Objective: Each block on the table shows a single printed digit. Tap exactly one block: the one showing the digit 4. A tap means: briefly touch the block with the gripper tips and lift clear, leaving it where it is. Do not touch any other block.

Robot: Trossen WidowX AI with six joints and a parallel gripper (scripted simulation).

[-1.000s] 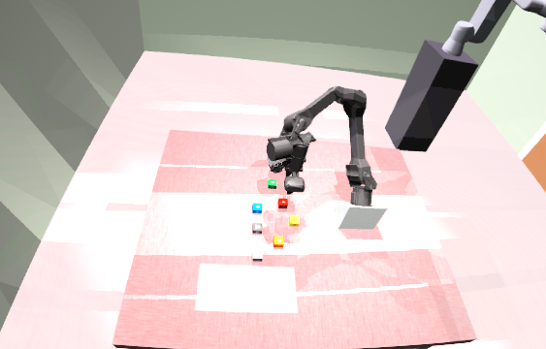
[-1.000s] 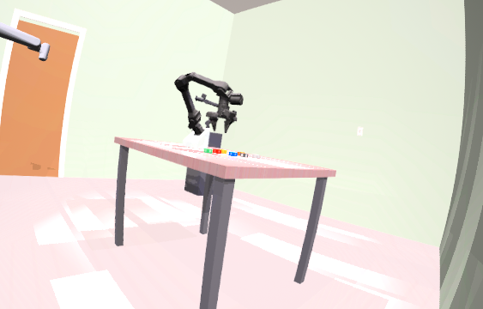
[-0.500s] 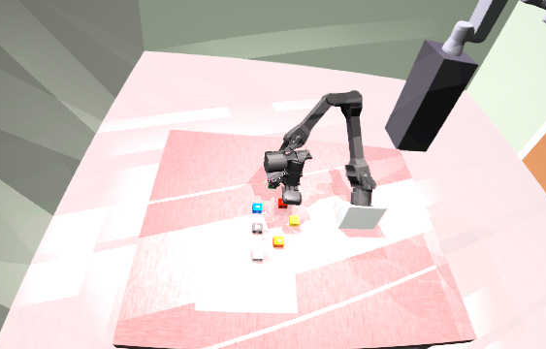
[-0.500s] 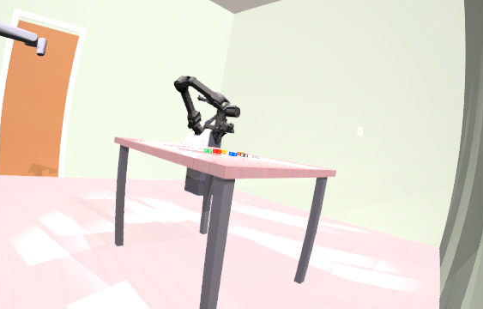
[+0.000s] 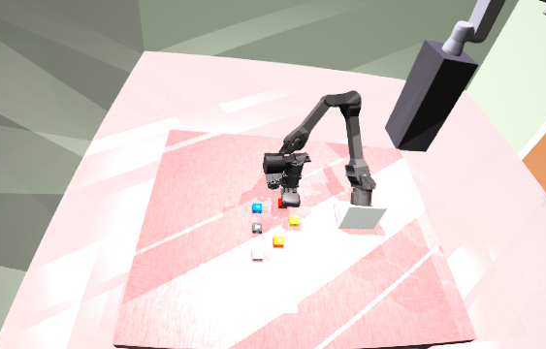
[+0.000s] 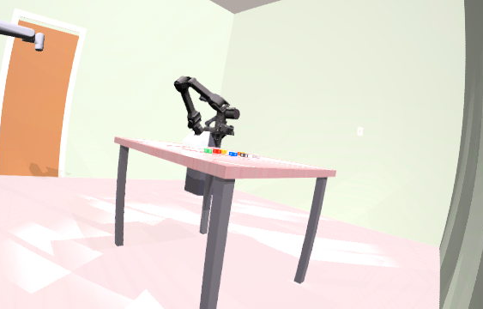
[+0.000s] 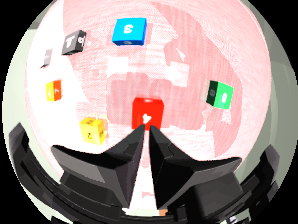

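The red block lies 2 cm below my gripper tip. The rest, counted from my gripper tip: blue block 10 cm ahead, 2 cm to the left, 2 cm below; green block 4 cm ahead, 9 cm to the right, 2 cm below; yellow block 3 cm behind, 8 cm to the left, 2 cm below.
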